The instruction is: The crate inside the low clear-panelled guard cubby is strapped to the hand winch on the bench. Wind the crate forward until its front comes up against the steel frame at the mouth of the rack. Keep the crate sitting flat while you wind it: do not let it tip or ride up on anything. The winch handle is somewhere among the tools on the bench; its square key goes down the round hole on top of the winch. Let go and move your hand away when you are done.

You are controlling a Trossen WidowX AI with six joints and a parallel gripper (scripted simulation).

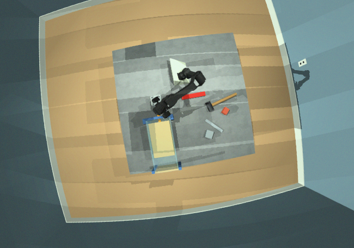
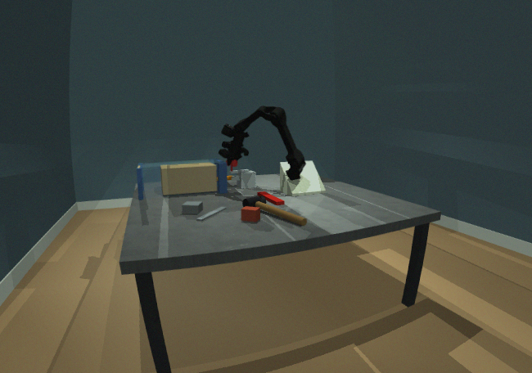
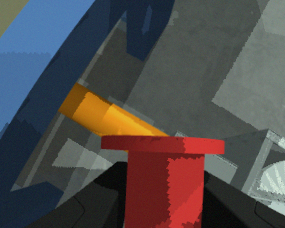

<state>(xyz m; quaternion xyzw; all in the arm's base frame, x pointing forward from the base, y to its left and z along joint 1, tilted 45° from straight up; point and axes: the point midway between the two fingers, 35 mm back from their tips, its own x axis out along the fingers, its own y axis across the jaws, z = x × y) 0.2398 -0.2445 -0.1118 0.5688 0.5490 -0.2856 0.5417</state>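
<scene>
Now: gripper tip 40 mm past the winch handle, 10 mm to the right of it and 30 mm above it. Also, from my gripper tip: clear-panelled cubby 300 mm ahead, 50 mm to the right, 20 mm below; grey winch 120 mm behind, 10 mm to the right, 100 mm below; red spool-shaped handle grip 10 mm behind, 10 mm to the left.
</scene>
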